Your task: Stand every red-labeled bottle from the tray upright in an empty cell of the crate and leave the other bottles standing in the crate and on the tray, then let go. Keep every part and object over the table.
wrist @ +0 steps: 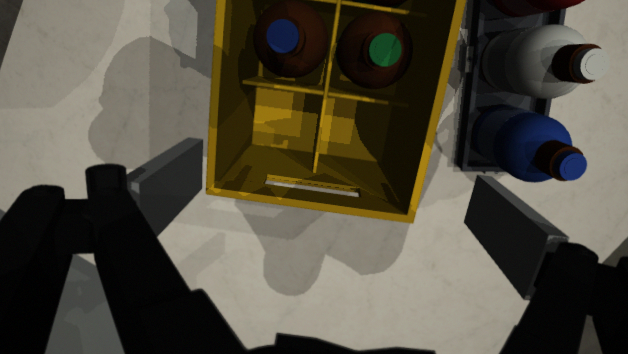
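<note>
The yellow crate (211, 125) is in the upper middle of the wrist view. In the part that shows, a blue-capped brown bottle (283, 37) and a green-capped brown bottle (385, 50) stand in neighbouring cells; the two cells nearest the gripper are empty. At the right, the dark tray (465, 120) holds a red bottle (537, 5), cut off by the top edge, then a white bottle (535, 62) and a blue bottle (532, 142). My gripper (337, 181) is wide open and empty, above the crate's near end, one finger to each side of it.
The pale table (320, 320) lies under the crate and tray, with shadows across it. The crate's near wall has a handle slot. A further bottle shows barely at the top edge inside the crate. The right finger is near the tray's near end in the view.
</note>
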